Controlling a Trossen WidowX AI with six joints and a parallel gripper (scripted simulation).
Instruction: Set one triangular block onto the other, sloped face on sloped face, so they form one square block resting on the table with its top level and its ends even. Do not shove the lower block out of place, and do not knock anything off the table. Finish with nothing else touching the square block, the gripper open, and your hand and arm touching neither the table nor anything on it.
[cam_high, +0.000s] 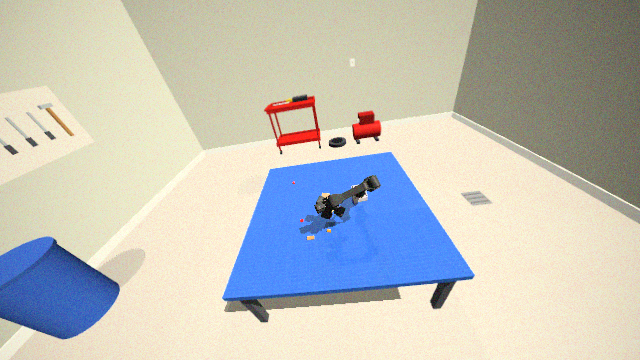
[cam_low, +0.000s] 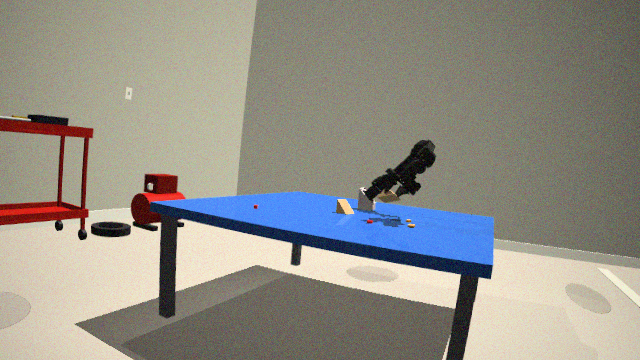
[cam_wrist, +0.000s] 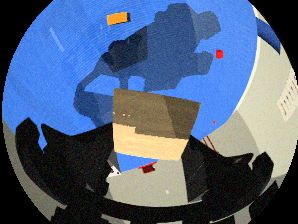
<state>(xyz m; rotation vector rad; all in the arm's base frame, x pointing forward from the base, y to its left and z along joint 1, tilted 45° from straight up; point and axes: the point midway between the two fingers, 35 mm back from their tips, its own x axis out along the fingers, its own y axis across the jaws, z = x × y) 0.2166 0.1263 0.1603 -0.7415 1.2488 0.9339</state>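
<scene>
The orange bit lies 110 mm to the left of my gripper tip, 100 mm below it and 20 mm ahead of it. Also, from my gripper tip: tan piece (150 mm to the left, 140 mm ahead, 100 mm below); triangular block (10 mm above).
</scene>
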